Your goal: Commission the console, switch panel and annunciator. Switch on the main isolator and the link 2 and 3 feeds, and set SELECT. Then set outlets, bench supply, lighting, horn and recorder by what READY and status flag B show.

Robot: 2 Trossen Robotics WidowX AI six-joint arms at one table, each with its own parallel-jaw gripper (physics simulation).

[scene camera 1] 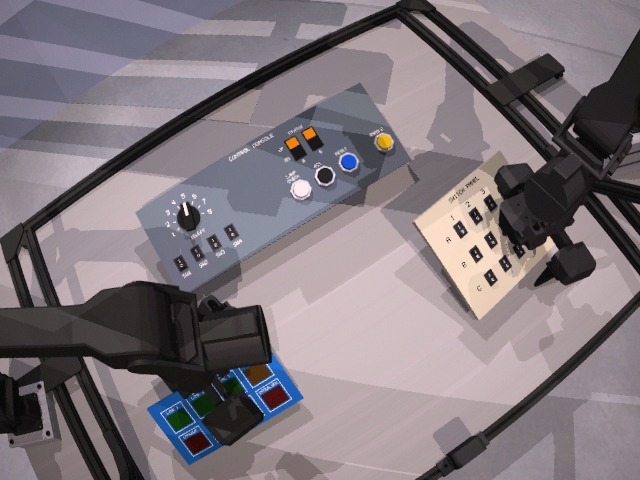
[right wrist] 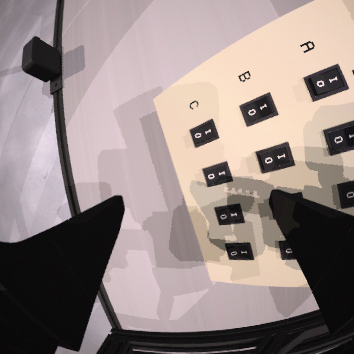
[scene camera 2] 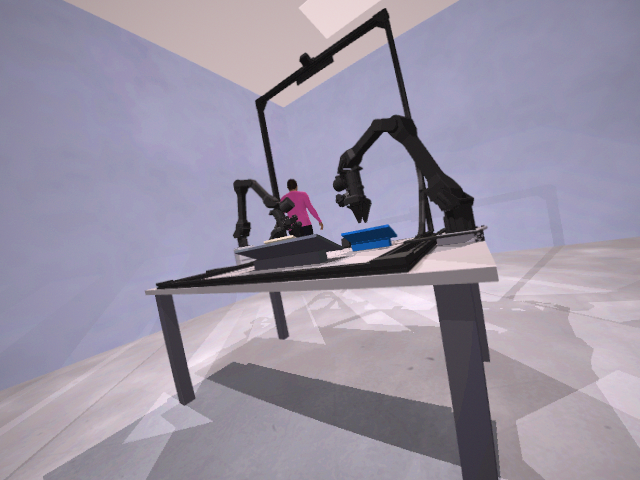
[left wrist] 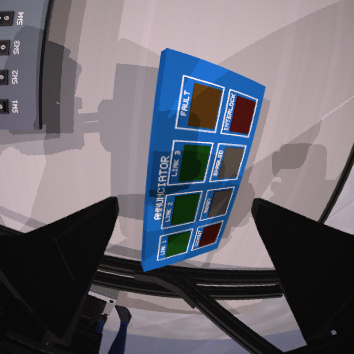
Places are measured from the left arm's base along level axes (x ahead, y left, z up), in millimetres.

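Pixels of known places: left gripper, fingertip midpoint: point(scene camera 1: 211, 385) point(scene camera 2: 363, 222) point(left wrist: 185, 204); right gripper, fingertip midpoint: point(scene camera 1: 520, 259) point(right wrist: 197, 199); left arm's base at its link origin: point(scene camera 1: 25, 414) point(scene camera 2: 461, 230) point(left wrist: 90, 301); right arm's base at its link origin: point(scene camera 2: 243, 247).
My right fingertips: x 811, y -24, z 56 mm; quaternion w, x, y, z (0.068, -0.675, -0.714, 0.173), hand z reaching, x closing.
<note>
Ahead of a thing's pixels: the offset from my right fingertips to its top centre.
The grey control console point(scene camera 1: 248, 186) point(scene camera 2: 289, 248) point(left wrist: 25, 65) has its SELECT knob @(dx -425, dy +232, dz +17 mm) point(scene camera 1: 188, 215) pointing near 5. Both status flags point(scene camera 1: 295, 148) point(scene camera 1: 312, 138) show orange in their upper half. Left gripper point(left wrist: 186, 201) point(scene camera 2: 363, 222) is open and empty above the blue annunciator @(dx -455, dy -35, dz -2 mm) point(left wrist: 172, 65) point(scene camera 2: 367, 235) point(scene camera 1: 156, 410). Its link windows are green; the READY window @(dx -466, dy -77, dz -30 mm) point(left wrist: 220, 203) looks dark grey. Right gripper point(right wrist: 197, 196) is open and empty above the cream switch panel point(right wrist: 280, 65) point(scene camera 1: 452, 258). One finger hides a row B switch in the right wrist view. Rocker positions are hard to tell.
White @(dx -254, dy +227, dz -17 mm) point(scene camera 1: 300, 189), black @(dx -213, dy +237, dz -17 mm) point(scene camera 1: 324, 176), blue @(dx -172, dy +247, dz -17 mm) point(scene camera 1: 348, 162) and yellow @(dx -108, dy +263, dz -17 mm) point(scene camera 1: 384, 142) buttons are on the console. A black frame point(scene camera 1: 217, 108) surrounds the panels. The left arm covers part of the annunciator in scene camera 1. A person in pink point(scene camera 2: 298, 209) stands behind the table.
</note>
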